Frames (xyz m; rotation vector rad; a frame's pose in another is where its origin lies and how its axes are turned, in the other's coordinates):
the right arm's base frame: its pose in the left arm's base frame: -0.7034 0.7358 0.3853 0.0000 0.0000 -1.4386
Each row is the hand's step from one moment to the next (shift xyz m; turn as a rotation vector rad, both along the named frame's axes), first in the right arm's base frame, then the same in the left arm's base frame.
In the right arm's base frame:
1: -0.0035 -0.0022 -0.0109 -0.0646 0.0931 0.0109
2: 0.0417 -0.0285 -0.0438 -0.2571 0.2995 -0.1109
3: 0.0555 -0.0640 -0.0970 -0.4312 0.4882 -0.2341
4: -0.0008 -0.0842 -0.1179 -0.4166 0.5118 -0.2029
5: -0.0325 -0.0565 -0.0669 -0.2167 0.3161 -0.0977
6: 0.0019 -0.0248 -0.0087 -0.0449 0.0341 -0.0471
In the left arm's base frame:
1: -0.0026 0.0032 -0.0109 0.0838 0.0763 0.0109
2: -0.0228 -0.0451 -0.0438 0.2630 0.2943 -0.1109
3: -0.0561 -0.0635 -0.0970 0.4271 0.4918 -0.2341
4: -0.0836 -0.0103 -0.1179 0.4524 0.4804 -0.2029
5: -0.0603 0.0248 -0.0669 0.2848 0.2565 -0.0977
6: -0.0243 -0.0052 -0.0087 0.0279 0.0490 -0.0471

